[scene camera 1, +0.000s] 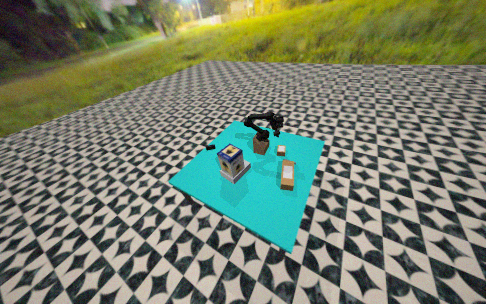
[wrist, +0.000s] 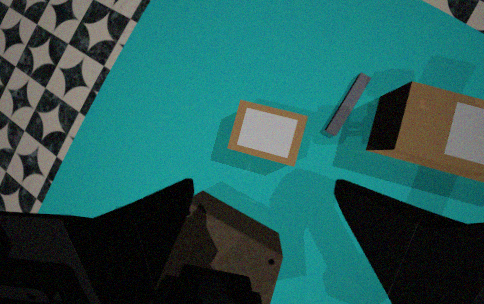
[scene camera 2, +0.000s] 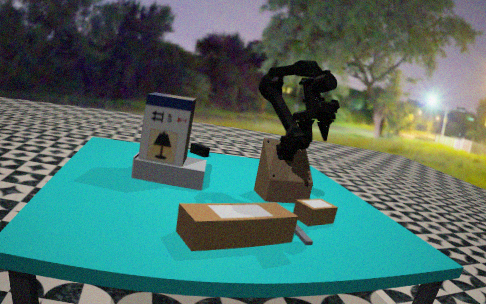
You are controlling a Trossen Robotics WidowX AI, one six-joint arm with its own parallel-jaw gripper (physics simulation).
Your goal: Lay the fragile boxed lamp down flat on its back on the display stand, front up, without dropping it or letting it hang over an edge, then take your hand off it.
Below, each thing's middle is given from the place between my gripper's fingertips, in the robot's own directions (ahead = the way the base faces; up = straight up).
I see my gripper 9 cm short of the thin grey bar (wrist: 362, 80), 18 cm to the right of it and 25 cm above it. From my hand the other things lie so: boxed lamp (scene camera 2: 167, 122) 46 cm ahead, 31 cm to the right, 7 cm below; grey display stand (scene camera 2: 191, 175) 43 cm ahead, 30 cm to the right, 22 cm below.
